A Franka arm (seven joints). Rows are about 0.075 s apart.
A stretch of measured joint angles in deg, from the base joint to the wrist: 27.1, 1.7, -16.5, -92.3, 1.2, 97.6, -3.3; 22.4, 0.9, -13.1, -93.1, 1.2, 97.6, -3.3; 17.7, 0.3, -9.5, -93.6, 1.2, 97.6, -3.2; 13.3, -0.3, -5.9, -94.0, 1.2, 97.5, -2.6; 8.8, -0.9, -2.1, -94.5, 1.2, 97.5, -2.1; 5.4, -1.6, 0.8, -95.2, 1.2, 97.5, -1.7; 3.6, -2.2, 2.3, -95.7, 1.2, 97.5, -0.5; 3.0, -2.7, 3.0, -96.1, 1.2, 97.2, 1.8; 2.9, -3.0, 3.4, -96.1, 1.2, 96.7, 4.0; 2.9, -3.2, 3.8, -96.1, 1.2, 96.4, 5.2
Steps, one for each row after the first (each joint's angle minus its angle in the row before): -4.7, -0.8, 3.4, -0.8, 0.0, 0.0, 0.0; -4.7, -0.6, 3.6, -0.5, 0.0, 0.0, 0.1; -4.4, -0.6, 3.6, -0.4, 0.0, -0.1, 0.6; -4.5, -0.6, 3.8, -0.5, 0.0, 0.0, 0.5; -3.4, -0.7, 2.9, -0.7, 0.0, 0.0, 0.4; -1.8, -0.6, 1.5, -0.5, 0.0, 0.0, 1.2; -0.6, -0.5, 0.7, -0.4, 0.0, -0.3, 2.3; -0.1, -0.3, 0.4, 0.0, 0.0, -0.5, 2.2; 0.0, -0.2, 0.4, 0.0, 0.0, -0.3, 1.2
